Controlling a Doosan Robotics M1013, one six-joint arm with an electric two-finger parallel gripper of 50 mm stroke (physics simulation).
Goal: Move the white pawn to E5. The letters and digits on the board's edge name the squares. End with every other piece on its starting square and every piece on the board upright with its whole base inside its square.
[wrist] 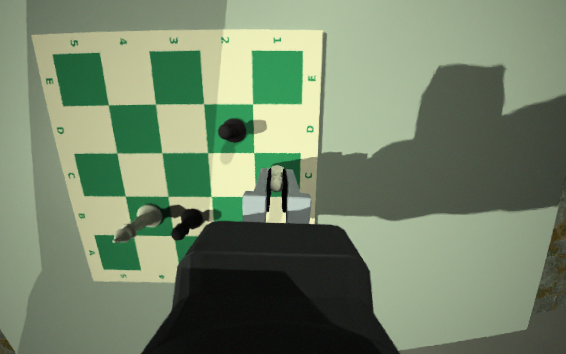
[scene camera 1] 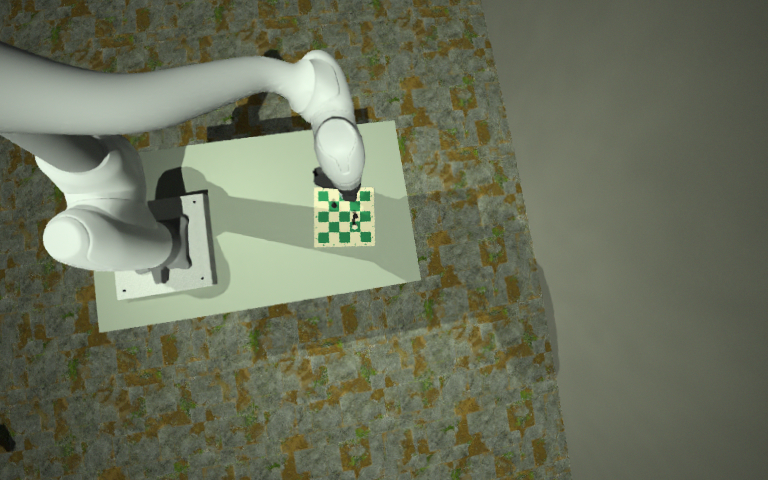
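Where they show: gripper, fingertip midpoint: (wrist: 276,181); arm's base at its link origin: (scene camera 1: 163,245).
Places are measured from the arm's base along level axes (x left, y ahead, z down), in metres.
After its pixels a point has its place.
The white pawn (wrist: 276,178) {x 0.114, y 0.625, z -0.005 m} is between the two closed fingers of my gripper (wrist: 276,181) {x 0.114, y 0.633, z 0.013 m} over square C1 in the wrist view. Its base is hidden, so I cannot tell whether it touches the chessboard (scene camera 1: 365,237) {x -0.046, y 0.692, z 0.023 m} (wrist: 312,55) {x 0.149, y 0.541, z 0.023 m}. In scene camera 1 the arm covers the pawn. Square E5 (scene camera 1: 323,237) {x -0.030, y 0.541, z 0.023 m} (wrist: 80,80) {x -0.031, y 0.541, z 0.023 m} is green and bears no piece. A black pawn (scene camera 1: 334,204) {x 0.080, y 0.595, z -0.005 m} (wrist: 232,130) {x 0.088, y 0.590, z -0.005 m} stands upright on D2. A tall white piece (scene camera 1: 354,226) {x -0.006, y 0.658, z -0.014 m} (wrist: 149,215) {x 0.003, y 0.654, z 0.015 m} stands on B4, and a black piece (scene camera 1: 355,216) {x 0.030, y 0.665, z -0.006 m} (wrist: 192,219) {x 0.039, y 0.660, z 0.014 m} stands on B3.
The board lies on a pale table (scene camera 1: 271,271) {x -0.131, y 0.345, z 0.029 m} (wrist: 450,260) {x 0.283, y 0.737, z 0.029 m}. The robot's base plate (scene camera 1: 199,243) {x -0.008, y 0.121, z -0.001 m} is left of the board in scene camera 1. The black gripper body hides the board's lower right part in the wrist view. Shadows cross the board and table.
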